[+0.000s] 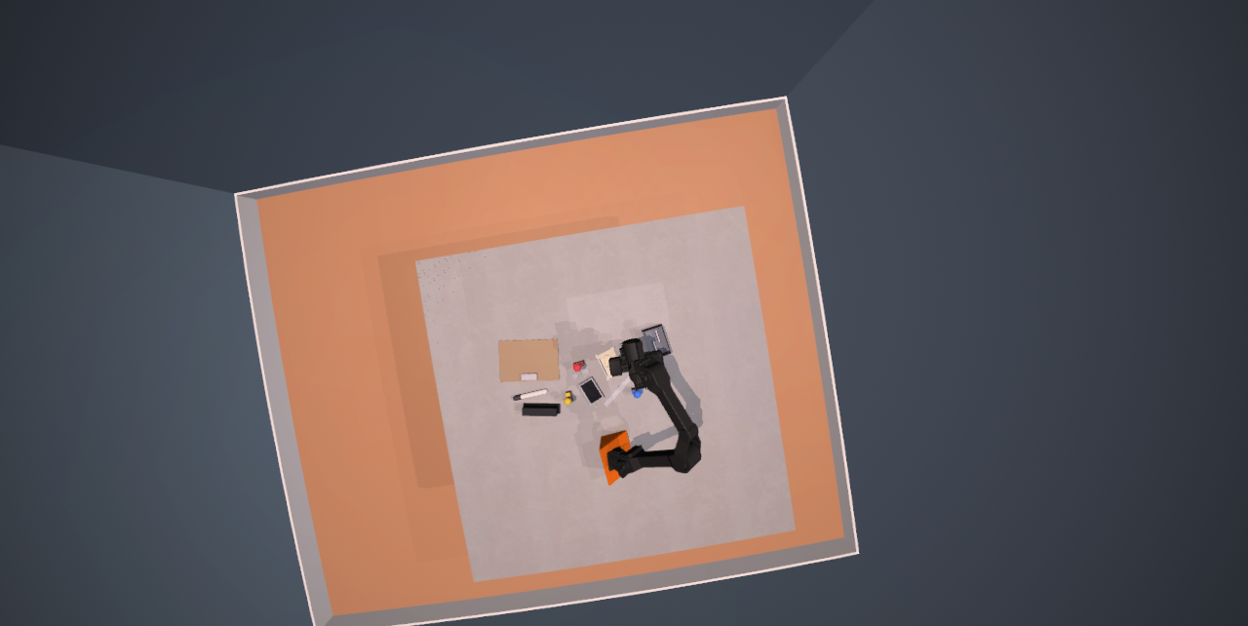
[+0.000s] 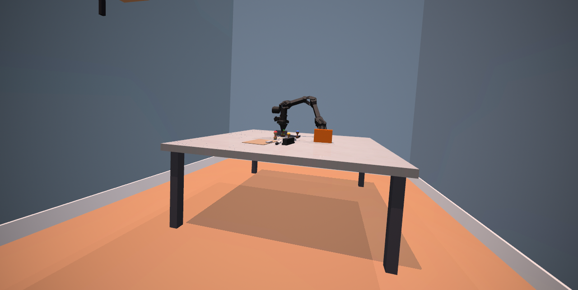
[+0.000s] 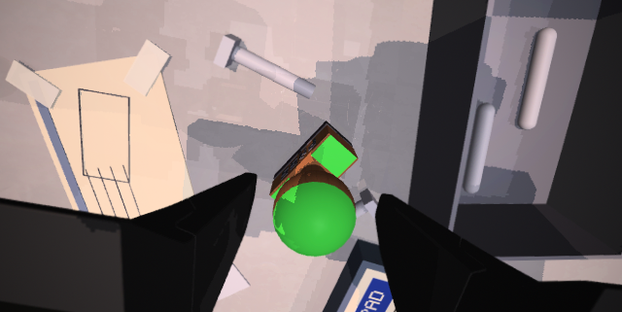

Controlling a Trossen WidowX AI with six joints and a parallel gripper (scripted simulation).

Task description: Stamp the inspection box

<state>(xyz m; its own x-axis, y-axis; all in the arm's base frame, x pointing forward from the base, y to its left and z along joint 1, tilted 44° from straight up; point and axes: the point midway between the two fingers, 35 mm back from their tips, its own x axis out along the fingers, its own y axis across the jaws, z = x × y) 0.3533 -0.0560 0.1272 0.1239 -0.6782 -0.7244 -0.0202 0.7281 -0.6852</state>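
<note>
Right now the pass stamp is 3 cm below my gripper tip. From my gripper tip the other things lie so: cream card: 10 cm to the left, 5 cm below, 2 cm behind; blue stamp: 14 cm behind, 3 cm below, 1 cm to the left; dark tray: 9 cm to the right, 4 cm ahead, 3 cm below.
</note>
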